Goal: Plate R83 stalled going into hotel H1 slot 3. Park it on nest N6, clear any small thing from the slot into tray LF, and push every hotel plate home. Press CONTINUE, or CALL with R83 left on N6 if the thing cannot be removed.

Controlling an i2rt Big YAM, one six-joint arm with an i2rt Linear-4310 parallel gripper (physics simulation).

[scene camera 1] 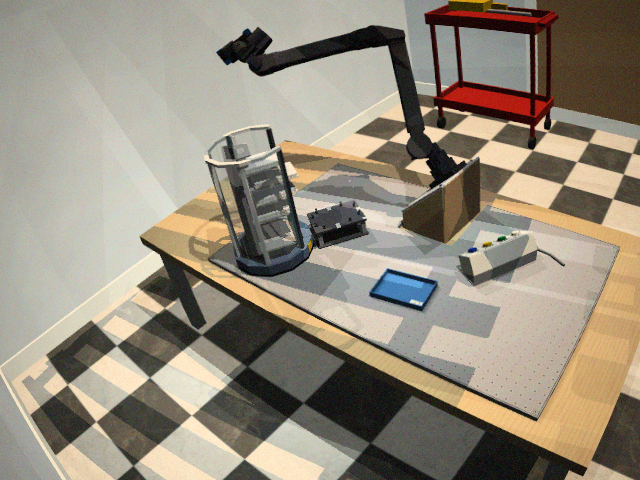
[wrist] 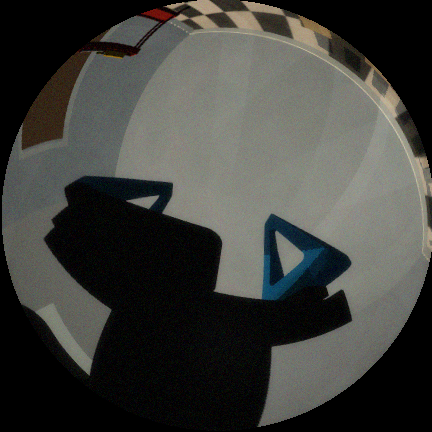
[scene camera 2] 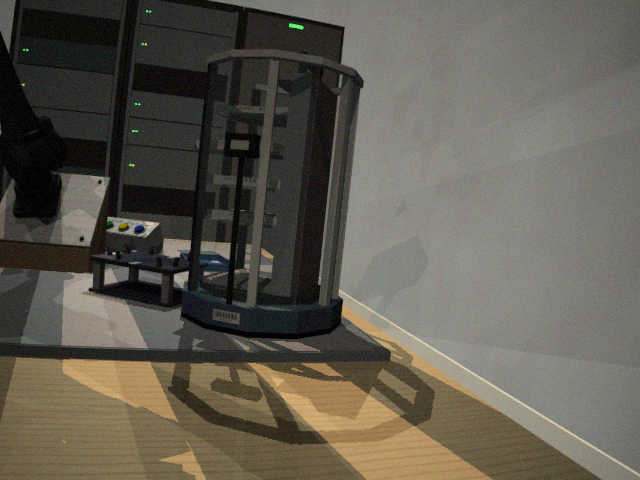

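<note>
There's a grey button box (scene camera 1: 478, 265) (scene camera 2: 140, 235) here, and a cylindrical plate rack (scene camera 2: 278, 130) (scene camera 1: 255, 196) as well. My gripper (wrist: 220, 203) is open and holds nothing.
</note>
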